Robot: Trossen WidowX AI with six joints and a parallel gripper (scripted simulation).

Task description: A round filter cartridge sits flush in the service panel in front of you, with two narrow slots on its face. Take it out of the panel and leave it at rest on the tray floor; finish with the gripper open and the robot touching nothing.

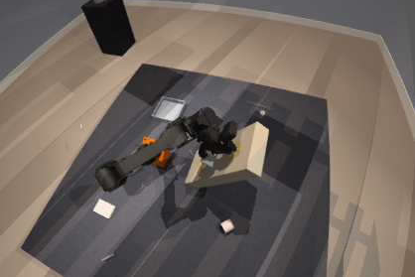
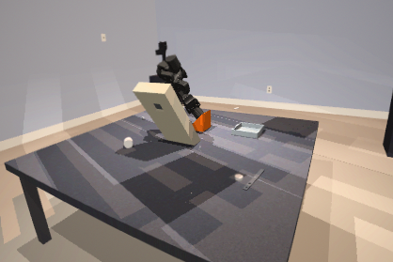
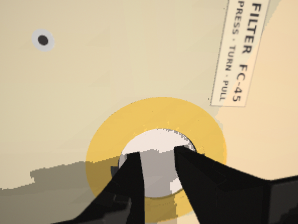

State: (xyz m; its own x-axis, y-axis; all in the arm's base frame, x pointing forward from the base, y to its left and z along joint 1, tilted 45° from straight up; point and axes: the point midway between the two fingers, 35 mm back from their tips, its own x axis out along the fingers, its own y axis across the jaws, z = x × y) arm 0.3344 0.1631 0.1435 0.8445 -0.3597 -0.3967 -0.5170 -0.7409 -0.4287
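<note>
My gripper tip is now 4 cm past the tan service panel and 8 cm above it. The rest, counted from my gripper tip: grey-blue tray 44 cm behind, 27 cm to the left, 25 cm below; then pale flat block 50 cm behind, 35 cm to the right, 26 cm below; then round filter cartridge 1 cm ahead, 1 cm below.
</note>
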